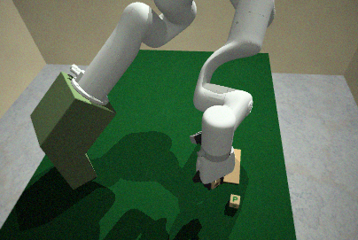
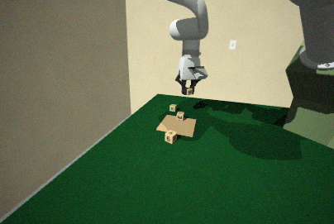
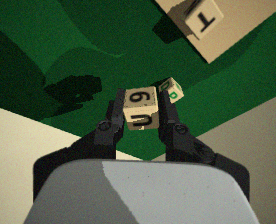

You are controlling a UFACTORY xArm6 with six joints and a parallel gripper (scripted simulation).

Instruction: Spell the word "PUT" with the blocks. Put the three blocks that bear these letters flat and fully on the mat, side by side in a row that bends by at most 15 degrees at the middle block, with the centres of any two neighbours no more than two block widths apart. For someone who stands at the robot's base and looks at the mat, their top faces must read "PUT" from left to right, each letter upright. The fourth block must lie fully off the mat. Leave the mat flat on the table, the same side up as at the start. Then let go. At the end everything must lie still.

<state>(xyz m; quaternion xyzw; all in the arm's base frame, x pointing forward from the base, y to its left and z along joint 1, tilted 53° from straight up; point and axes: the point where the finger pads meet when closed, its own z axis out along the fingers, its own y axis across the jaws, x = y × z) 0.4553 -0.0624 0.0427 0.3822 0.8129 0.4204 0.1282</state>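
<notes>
Right now the mat is 13 cm to the left of my hand, 12 cm below it and 2 cm behind it. The rest, counted from my hand: P block 11 cm below, 7 cm ahead, 1 cm to the left.
</notes>
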